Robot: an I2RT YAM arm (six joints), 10 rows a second.
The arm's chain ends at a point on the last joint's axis. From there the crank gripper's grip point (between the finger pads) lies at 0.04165 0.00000 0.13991 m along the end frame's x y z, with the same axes.
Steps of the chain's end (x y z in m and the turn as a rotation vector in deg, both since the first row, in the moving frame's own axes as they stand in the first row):
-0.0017 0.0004 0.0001 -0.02 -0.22 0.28
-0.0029 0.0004 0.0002 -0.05 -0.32 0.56
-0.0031 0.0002 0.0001 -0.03 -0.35 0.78
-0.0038 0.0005 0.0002 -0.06 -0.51 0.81
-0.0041 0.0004 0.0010 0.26 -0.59 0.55
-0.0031 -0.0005 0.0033 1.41 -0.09 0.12
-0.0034 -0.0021 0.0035 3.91 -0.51 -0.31
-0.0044 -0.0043 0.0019 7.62 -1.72 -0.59
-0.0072 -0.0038 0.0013 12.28 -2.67 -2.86
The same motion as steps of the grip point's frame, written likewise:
-0.0022 0.0007 0.0003 -0.02 -0.22 0.28
-0.0037 0.0009 0.0004 -0.05 -0.32 0.56
-0.0040 0.0008 0.0004 -0.03 -0.35 0.78
-0.0051 0.0012 0.0006 -0.06 -0.51 0.81
-0.0055 0.0002 0.0014 0.26 -0.59 0.55
-0.0033 -0.0039 0.0033 1.41 -0.09 0.12
-0.0047 -0.0119 0.0035 3.91 -0.51 -0.31
-0.0087 -0.0233 0.0018 7.62 -1.72 -0.59
-0.0145 -0.0356 -0.0003 12.28 -2.67 -2.86

